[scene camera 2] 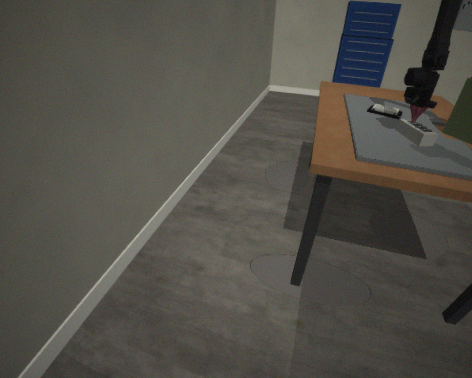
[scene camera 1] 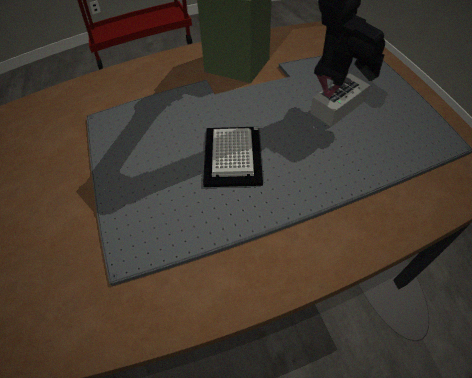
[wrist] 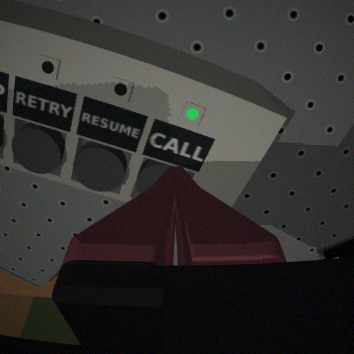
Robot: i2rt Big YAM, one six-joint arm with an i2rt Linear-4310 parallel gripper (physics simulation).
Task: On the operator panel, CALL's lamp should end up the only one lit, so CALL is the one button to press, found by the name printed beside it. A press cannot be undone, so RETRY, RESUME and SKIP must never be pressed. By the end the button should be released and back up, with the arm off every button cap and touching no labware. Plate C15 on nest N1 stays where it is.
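Places are measured from the arm's base along level axes (x left, y back, z up), in millimetres.
Pixels of known places: gripper, between the fingertips: [scene camera 2: 413, 122] [scene camera 1: 327, 96] [wrist: 174, 177].
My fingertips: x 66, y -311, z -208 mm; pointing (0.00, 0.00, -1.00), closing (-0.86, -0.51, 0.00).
Observation:
Ahead of a thing's pixels: the offset from my fingertips to its middle. "spot": to the spot under its first point. Level surfaces: height alone.
The operator panel {dx +51, dy -3, dz -25 mm} [scene camera 1: 327, 113] [scene camera 2: 426, 139] [wrist: 235, 127] is a pale box on the pegboard. In the wrist view, CALL's lamp {dx +10, dy -31, dz +1 mm} [wrist: 192, 114] is lit green; the lamps above RESUME {dx +40, dy -26, dz +1 mm} [wrist: 120, 89] and RETRY {dx +70, dy -21, dz +1 mm} [wrist: 48, 67] are dark. My gripper [scene camera 1: 327, 94] [scene camera 2: 414, 120] [wrist: 174, 177] is shut and empty, its red tips over the CALL button {dx +4, dy +7, dz -4 mm} [wrist: 150, 175], hiding much of that cap. Whether the tips touch it or it is pressed down I cannot tell. The RESUME button {dx +33, dy +12, dz -1 mm} [wrist: 99, 167] and RETRY button {dx +63, dy +17, dz -1 mm} [wrist: 38, 148] are uncovered. Plate C15 {dx -277, dy -4, dz -34 mm} [scene camera 1: 233, 150] sits on the black nest N1 {spot: dx -337, dy -5, dz -41 mm} [scene camera 1: 208, 165].
A green block [scene camera 1: 232, 40] [scene camera 2: 462, 112] stands at the table's back edge, left of the panel in the first scene view. The grey pegboard {dz -53 mm} [scene camera 1: 175, 240] [scene camera 2: 370, 145] lies on the wooden table {dz -66 mm} [scene camera 1: 210, 300]. A red cart [scene camera 1: 140, 27] and a blue cabinet [scene camera 2: 362, 60] stand beyond the table.

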